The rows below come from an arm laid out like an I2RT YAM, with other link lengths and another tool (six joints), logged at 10 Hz.
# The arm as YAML. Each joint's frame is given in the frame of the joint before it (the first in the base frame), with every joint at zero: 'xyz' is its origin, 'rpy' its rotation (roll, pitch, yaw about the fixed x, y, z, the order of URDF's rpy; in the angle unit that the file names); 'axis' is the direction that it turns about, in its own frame. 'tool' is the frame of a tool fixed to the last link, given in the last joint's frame.
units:
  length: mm
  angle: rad
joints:
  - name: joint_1
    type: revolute
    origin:
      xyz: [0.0, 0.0, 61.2]
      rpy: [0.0, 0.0, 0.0]
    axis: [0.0, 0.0, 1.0]
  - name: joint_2
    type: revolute
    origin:
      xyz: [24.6, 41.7, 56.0]
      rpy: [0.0, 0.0, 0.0]
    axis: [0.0, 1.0, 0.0]
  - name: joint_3
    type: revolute
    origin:
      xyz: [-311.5, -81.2, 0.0]
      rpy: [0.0, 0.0, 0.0]
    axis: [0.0, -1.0, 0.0]
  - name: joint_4
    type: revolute
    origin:
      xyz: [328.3, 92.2, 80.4]
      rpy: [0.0, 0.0, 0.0]
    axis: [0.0, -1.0, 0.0]
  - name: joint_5
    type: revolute
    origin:
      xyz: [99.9, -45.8, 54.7]
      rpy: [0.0, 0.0, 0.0]
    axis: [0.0, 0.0, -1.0]
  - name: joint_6
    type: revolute
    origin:
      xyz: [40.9, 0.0, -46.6]
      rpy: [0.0, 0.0, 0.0]
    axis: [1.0, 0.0, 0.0]
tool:
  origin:
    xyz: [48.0, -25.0, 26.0]
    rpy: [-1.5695, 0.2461, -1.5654]
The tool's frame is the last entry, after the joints.
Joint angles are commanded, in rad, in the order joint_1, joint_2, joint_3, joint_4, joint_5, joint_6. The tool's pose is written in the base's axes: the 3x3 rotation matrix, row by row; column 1 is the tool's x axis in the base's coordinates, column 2 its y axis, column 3 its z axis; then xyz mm. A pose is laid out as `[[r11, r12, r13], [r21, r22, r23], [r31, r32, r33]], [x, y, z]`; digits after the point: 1 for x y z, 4 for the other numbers.
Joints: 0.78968 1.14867 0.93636 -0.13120 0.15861 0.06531
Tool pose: [[0.4992, -0.4085, 0.7642], [-0.8327, 0.0177, 0.5534], [-0.2396, -0.9126, -0.3313]], [318.4, 273.7, 379.5]
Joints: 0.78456 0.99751 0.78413 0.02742 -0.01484 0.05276
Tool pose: [[0.6500, -0.3361, 0.6815], [-0.7012, 0.0805, 0.7084], [-0.2929, -0.9384, -0.1834]], [285.6, 259.5, 385.2]
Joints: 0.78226 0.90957 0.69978 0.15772 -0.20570 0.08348
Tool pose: [[0.7807, -0.3051, 0.5454], [-0.5285, 0.1435, 0.8367], [-0.3335, -0.9415, -0.0492]], [259.9, 256.3, 395.2]
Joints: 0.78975 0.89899 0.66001 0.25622 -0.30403 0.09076
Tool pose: [[0.8448, -0.2822, 0.4546], [-0.4247, 0.1633, 0.8905], [-0.3255, -0.9454, 0.0181]], [248.8, 261.7, 396.5]
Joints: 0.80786 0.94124 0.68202 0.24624 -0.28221 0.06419
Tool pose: [[0.8440, -0.2793, 0.4580], [-0.4386, 0.1323, 0.8889], [-0.3088, -0.9511, -0.0109]], [252.8, 273.3, 392.5]
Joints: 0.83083 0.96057 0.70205 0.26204 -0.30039 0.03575
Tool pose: [[0.8721, -0.2494, 0.4210], [-0.4033, 0.1208, 0.9071], [-0.2771, -0.9608, 0.0048]], [247.6, 283.7, 400.1]
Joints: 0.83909 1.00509 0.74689 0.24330 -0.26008 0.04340
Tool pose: [[0.8533, -0.2639, 0.4498], [-0.4339, 0.1191, 0.8930], [-0.2892, -0.9572, -0.0129]], [256.2, 292.1, 404.2]
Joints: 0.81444 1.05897 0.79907 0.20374 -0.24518 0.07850
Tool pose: [[0.8166, -0.3146, 0.4839], [-0.4724, 0.1174, 0.8735], [-0.3316, -0.9419, -0.0527]], [275.7, 295.6, 403.3]
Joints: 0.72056 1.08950 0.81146 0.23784 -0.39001 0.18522
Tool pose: [[0.8034, -0.4019, 0.4394], [-0.4101, 0.1617, 0.8976], [-0.4318, -0.9013, -0.0349]], [301.0, 282.3, 401.8]
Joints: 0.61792 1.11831 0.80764 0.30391 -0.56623 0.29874
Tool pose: [[0.7912, -0.4847, 0.3729], [-0.3197, 0.1921, 0.9279], [-0.5214, -0.8533, -0.0030]], [324.2, 264.7, 397.8]
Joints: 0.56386 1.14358 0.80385 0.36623 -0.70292 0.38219
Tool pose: [[0.7865, -0.5426, 0.2950], [-0.2290, 0.1875, 0.9552], [-0.5736, -0.8188, 0.0232]], [334.1, 257.8, 395.0]
